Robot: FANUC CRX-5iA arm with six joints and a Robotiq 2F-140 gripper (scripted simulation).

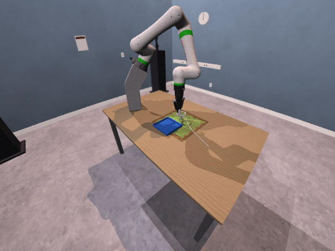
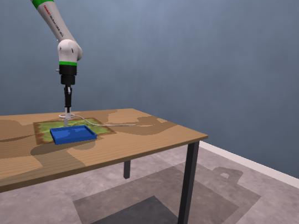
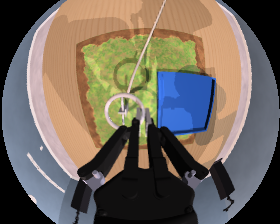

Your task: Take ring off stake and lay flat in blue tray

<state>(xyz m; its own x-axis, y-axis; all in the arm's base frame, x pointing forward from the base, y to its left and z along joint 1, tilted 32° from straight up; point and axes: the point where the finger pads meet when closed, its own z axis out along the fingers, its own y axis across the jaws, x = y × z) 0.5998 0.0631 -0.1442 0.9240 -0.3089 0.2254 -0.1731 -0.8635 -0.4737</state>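
Right now my hand is 140 mm to the left of the blue tray, 90 mm above it and 20 mm past it. Round my hand: short grey stake 70 mm below, 50 mm to the left; green mat 110 mm below, 30 mm ahead.
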